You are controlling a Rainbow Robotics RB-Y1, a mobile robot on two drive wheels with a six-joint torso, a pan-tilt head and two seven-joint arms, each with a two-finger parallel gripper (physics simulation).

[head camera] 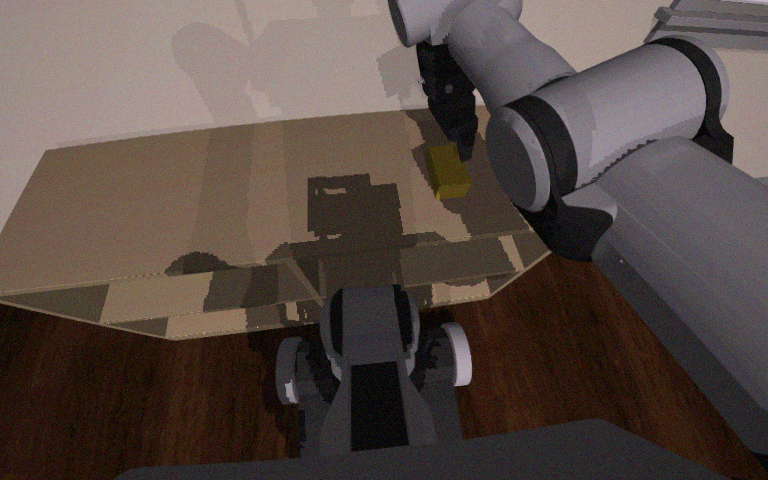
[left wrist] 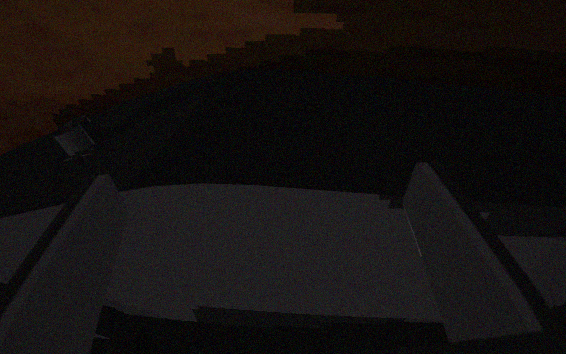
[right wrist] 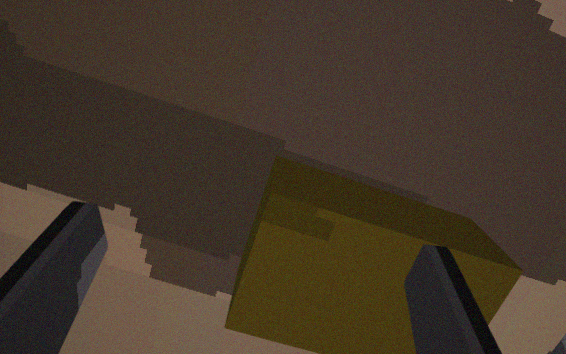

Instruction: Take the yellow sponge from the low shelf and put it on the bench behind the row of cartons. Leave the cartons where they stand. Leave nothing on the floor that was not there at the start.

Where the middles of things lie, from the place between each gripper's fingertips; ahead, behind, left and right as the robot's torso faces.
The yellow sponge (head camera: 449,178) is 5 cm behind my right hand, 4 cm below it and 2 cm to the left of it.
Now: the yellow sponge 610 mm ahead of my left hand, 420 mm to the right of it and 440 mm above it.
